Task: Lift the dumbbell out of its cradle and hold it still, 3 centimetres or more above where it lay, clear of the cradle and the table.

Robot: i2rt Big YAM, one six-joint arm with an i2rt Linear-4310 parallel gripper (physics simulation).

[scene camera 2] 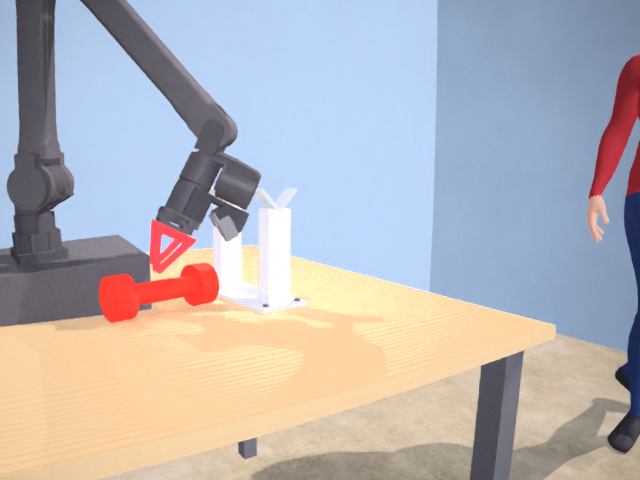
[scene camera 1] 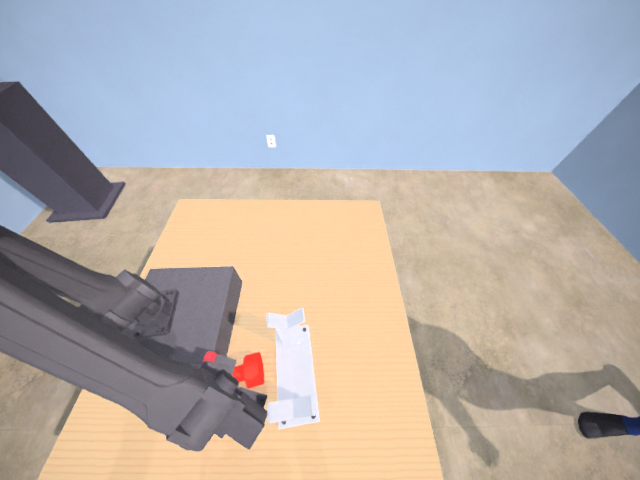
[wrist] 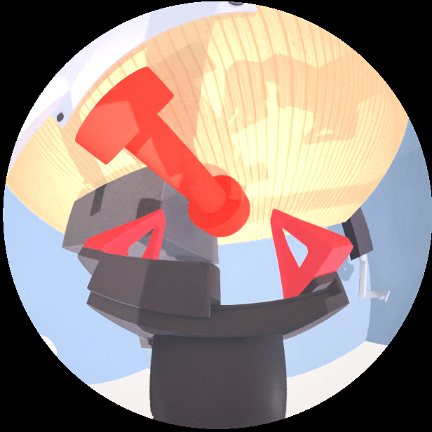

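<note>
The red dumbbell lies on the table, outside the cradle, between the cradle and the dark base block. The white cradle stands upright beside it, with two posts and V-shaped tops that hold nothing. My gripper is open and empty, tilted, with its red fingertips above the dumbbell. In the wrist view the handle runs diagonally, and the smaller-looking head shows between the fingertips. In scene camera 1 the arm hides part of the dumbbell and most of the fingers.
The dark base block stands close behind the dumbbell. The wooden table bears them all. A person stands on the floor beyond the table; a shoe shows at the right in scene camera 1.
</note>
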